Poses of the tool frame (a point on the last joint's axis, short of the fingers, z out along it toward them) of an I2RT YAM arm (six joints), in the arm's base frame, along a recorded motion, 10 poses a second.
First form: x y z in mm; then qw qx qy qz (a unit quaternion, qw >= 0).
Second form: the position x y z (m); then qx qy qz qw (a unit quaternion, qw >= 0). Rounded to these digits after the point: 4 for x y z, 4 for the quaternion.
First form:
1: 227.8, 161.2, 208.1, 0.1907, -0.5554, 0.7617, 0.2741
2: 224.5, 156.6, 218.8, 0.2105, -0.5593, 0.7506, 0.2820
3: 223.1, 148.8, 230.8, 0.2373, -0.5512, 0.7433, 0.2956
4: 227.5, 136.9, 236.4, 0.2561, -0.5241, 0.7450, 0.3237
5: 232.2, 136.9, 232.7, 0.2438, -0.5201, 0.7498, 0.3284
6: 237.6, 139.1, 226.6, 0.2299, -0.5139, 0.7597, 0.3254
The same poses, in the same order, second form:
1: 0.2278, 0.1612, 0.2081, -0.5554, 0.7617, 0.2741, 0.1907
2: 0.2245, 0.1566, 0.2188, -0.5593, 0.7506, 0.2820, 0.2105
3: 0.2231, 0.1488, 0.2308, -0.5512, 0.7433, 0.2956, 0.2373
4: 0.2275, 0.1369, 0.2364, -0.5241, 0.7450, 0.3237, 0.2561
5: 0.2322, 0.1369, 0.2327, -0.5201, 0.7498, 0.3284, 0.2438
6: 0.2376, 0.1391, 0.2266, -0.5139, 0.7597, 0.3254, 0.2299
